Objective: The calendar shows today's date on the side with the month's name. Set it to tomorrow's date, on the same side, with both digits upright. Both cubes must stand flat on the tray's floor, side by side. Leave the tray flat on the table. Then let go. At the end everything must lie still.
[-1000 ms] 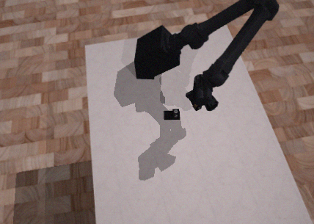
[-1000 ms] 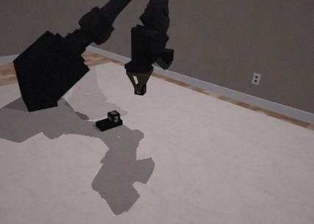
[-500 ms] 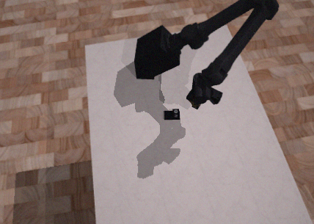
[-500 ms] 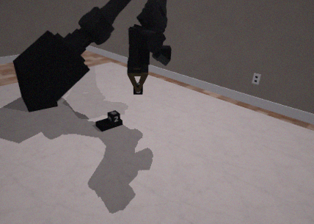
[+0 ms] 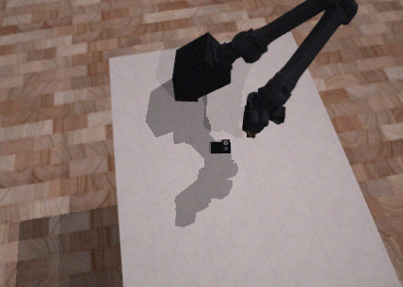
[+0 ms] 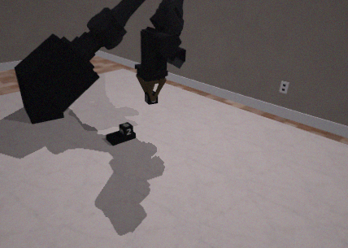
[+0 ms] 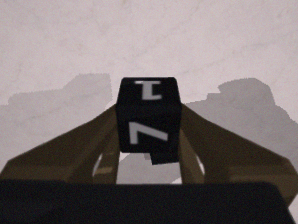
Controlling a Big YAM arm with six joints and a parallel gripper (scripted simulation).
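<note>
Right now my hand is 1 cm past the black tray, 11 cm to the left of it and 11 cm above it. From my hand the other things lie so: black digit cube: right at my hand.
</note>
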